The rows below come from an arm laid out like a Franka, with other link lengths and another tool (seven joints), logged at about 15 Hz.
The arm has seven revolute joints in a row. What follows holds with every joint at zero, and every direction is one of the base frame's.
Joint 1 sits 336.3 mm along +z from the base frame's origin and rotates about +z.
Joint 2 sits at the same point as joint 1 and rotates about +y.
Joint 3 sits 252.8 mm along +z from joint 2 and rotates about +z.
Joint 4 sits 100.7 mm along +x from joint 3 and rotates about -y.
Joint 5 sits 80.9 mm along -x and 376.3 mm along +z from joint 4 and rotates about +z.
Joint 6 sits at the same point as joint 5 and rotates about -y.
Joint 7 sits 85.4 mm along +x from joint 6 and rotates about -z.
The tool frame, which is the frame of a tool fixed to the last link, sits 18 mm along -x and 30 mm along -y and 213.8 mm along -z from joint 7; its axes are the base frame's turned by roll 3.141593, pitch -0.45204 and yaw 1.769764 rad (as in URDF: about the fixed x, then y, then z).
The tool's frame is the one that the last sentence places.
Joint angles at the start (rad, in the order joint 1, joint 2, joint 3, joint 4, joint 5, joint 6, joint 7): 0.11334, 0.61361, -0.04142, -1.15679, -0.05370, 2.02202, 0.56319
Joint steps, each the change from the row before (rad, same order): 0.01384, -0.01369, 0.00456, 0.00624, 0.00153, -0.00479, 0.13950; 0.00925, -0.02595, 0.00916, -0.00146, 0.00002, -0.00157, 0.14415; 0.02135, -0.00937, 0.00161, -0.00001, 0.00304, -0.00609, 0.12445; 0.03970, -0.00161, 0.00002, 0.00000, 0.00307, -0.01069, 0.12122; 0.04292, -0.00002, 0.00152, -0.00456, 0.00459, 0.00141, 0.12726
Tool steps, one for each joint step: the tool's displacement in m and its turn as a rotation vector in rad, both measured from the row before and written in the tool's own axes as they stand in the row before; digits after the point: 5 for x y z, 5 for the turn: 0.02011, -0.00363, -0.00412, -0.06491, 0.01439, 0.10769; 0.02174, -0.00431, -0.00904, -0.07069, 0.02102, 0.11145; 0.01818, -0.01193, 0.00102, -0.04314, 0.01069, 0.09568; 0.02126, -0.02410, 0.00776, -0.02356, 0.00453, 0.08261; 0.02048, -0.02889, 0.00985, -0.02485, 0.00947, 0.08445
